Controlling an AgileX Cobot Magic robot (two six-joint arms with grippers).
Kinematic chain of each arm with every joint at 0, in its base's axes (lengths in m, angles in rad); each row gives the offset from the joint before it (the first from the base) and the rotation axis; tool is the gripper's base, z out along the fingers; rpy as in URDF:
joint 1: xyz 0 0 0.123 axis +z
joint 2: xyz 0 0 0 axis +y
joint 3: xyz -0.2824 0 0.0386 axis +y
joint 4: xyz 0.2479 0 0.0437 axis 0.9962 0 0.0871
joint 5: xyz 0 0 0 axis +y
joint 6: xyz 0.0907 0 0.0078 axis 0.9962 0 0.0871
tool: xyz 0 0 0 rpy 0 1.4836 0
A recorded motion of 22 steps. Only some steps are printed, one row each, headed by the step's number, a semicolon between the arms.
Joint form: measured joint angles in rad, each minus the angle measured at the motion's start. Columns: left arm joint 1, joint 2, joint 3, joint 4, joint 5, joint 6; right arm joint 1, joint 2, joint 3, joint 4, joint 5, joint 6.
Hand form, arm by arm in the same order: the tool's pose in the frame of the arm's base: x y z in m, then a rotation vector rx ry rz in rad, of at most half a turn. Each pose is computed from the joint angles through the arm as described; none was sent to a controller.
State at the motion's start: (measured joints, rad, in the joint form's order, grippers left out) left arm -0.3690 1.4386 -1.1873 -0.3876 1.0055 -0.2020; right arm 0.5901 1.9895 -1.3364 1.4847 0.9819 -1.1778
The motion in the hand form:
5: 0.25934 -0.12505 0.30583 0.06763 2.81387 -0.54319; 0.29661 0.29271 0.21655 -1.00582 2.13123 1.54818
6: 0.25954 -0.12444 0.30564 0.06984 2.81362 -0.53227; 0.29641 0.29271 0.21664 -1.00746 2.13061 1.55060
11: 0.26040 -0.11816 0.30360 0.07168 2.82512 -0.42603; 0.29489 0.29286 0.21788 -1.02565 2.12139 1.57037
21: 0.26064 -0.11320 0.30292 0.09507 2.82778 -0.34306; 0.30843 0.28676 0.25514 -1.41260 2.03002 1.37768
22: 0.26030 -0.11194 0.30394 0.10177 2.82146 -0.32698; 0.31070 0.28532 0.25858 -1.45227 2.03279 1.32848
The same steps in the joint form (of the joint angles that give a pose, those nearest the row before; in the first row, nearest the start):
5: 0.0000 0.0040 0.0025 0.0863 0.0180 -0.0105; 0.0031 0.0000 0.0000 -0.0225 0.0317 -0.0020
6: 0.0000 0.0040 0.0025 0.0948 0.0180 -0.0120; 0.0031 0.0000 0.0000 -0.0226 0.0341 -0.0020
11: 0.0000 0.0040 0.0025 0.1785 0.0321 -0.0427; 0.0031 0.0000 -0.0022 -0.0241 0.0551 -0.0037
21: 0.0000 0.0020 0.0025 0.2407 0.0446 -0.0493; -0.0239 0.0000 -0.2150 -0.3387 0.1921 0.0652
22: 0.0000 -0.0021 0.0025 0.2541 0.0446 -0.0493; -0.0259 0.0000 -0.2409 -0.3879 0.1991 0.0800

